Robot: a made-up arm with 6 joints. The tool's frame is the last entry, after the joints.
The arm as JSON. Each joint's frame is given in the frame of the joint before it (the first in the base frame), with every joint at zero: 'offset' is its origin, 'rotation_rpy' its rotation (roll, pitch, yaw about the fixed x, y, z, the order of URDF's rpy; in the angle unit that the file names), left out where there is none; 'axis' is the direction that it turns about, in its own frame. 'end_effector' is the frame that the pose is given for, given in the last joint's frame.
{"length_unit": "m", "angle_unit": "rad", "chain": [
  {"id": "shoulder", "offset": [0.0, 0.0, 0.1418], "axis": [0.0, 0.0, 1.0]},
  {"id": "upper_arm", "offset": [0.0, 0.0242, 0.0], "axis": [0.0, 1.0, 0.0]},
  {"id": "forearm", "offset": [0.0, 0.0, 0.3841], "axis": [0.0, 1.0, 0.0]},
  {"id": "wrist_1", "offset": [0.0, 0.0, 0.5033], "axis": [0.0, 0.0, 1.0]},
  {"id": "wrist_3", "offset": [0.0, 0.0, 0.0], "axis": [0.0, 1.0, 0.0]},
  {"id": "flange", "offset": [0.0, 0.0, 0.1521], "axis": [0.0, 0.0, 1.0]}
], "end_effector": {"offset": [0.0, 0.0, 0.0]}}
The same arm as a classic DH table. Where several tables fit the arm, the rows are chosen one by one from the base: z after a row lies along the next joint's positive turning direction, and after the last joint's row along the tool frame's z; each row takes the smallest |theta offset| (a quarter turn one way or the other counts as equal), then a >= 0, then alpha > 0; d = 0 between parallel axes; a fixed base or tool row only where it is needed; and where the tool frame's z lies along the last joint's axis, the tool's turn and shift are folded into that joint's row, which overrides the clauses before.
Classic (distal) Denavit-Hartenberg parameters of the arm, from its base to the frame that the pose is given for. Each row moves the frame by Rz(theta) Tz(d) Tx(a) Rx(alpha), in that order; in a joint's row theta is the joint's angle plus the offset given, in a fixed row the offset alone. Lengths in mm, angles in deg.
shoulder: d 141.8, theta0 0, a 0, alpha -90
upper_arm: d 0, theta0 -90, a 384.1, alpha 0
forearm: d 24.2, theta0 90, a 0, alpha 90
wrist_1: d 503.3, theta0 0, a 0, alpha -90
wrist_3: d 0, theta0 0, a 0, alpha 90
flange: d 152.1, theta0 0, a 0, alpha 0

